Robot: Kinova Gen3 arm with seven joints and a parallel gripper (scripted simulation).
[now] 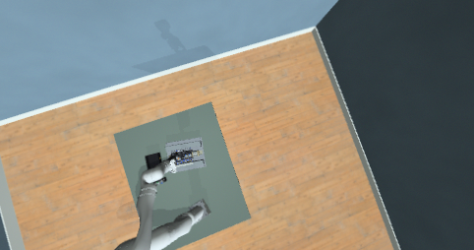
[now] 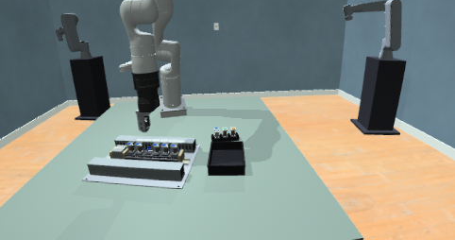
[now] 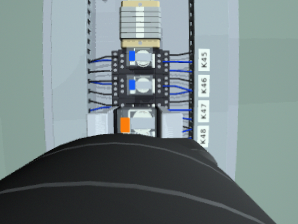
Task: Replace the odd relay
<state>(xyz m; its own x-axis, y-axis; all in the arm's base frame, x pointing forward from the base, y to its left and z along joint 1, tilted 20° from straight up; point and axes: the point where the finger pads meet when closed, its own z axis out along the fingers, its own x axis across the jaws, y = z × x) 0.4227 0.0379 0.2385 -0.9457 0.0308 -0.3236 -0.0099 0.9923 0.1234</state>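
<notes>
Right now the black tray is 2 cm behind my hand, 26 cm to the left of it and 12 cm below it. From my hand the other things lie so: small black stand (19 cm behind, 23 cm to the left, 13 cm below).
</notes>
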